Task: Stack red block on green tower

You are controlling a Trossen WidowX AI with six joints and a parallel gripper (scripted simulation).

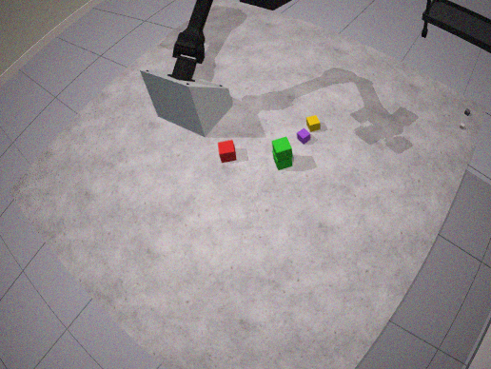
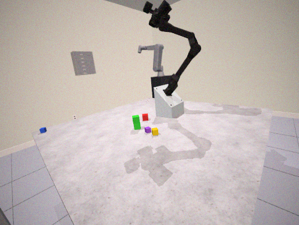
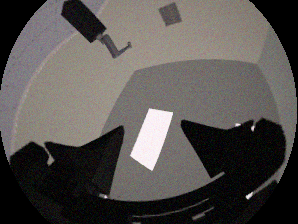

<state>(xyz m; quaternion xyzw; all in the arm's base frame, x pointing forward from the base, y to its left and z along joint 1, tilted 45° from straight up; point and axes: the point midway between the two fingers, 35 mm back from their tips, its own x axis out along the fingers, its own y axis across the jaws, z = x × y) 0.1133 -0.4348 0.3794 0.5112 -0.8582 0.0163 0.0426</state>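
My gripper tip is 76 cm above the purple block, 35 cm short of it and 21 cm to the right of it. The rest, counted from my gripper tip: yellow block 76 cm below, 34 cm ahead, 27 cm to the left; blue block 86 cm ahead, 76 cm below, 40 cm to the right.
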